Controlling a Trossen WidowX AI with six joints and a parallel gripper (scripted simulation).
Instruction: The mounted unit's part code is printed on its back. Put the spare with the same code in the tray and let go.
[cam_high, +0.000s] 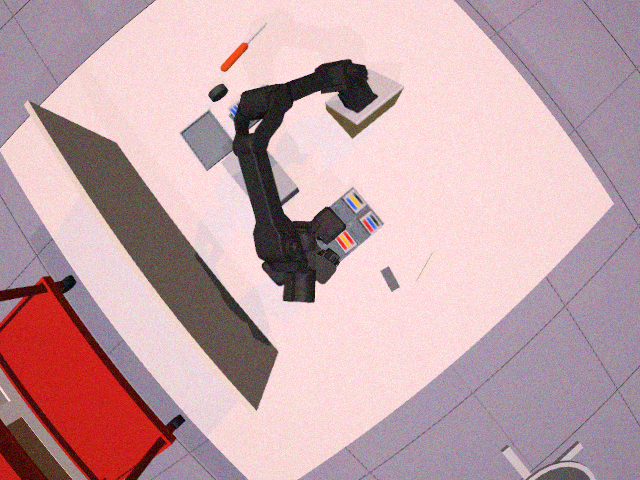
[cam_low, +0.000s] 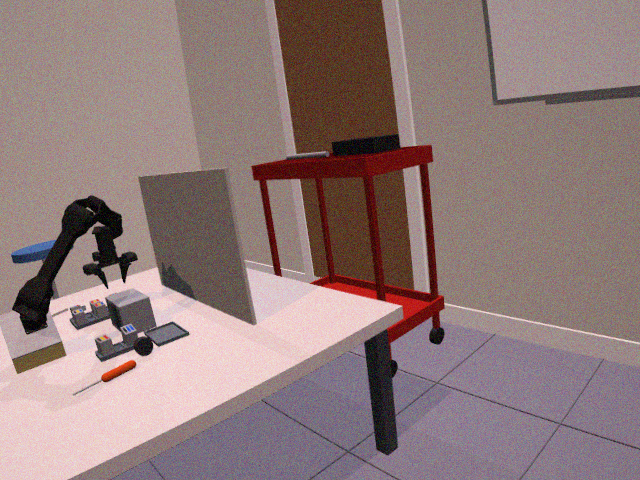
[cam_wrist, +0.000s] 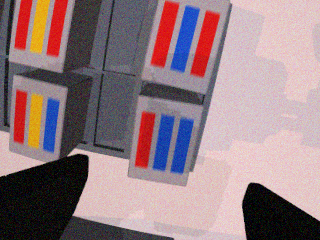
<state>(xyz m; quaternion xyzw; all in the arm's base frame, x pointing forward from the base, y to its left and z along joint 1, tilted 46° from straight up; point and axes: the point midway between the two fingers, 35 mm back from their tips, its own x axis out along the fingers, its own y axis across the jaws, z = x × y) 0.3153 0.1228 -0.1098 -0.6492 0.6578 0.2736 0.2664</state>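
My gripper tip is now 37 cm to the left of the flat grey tray, 9 cm above it and 1 cm short of it. Round my gripper tip: thin rod (24 cm to the left, 19 cm behind, 9 cm below); rack (9 cm below, 8 cm behind, 2 cm to the left); mounted unit (18 cm to the right, 4 cm below, 3 cm behind).
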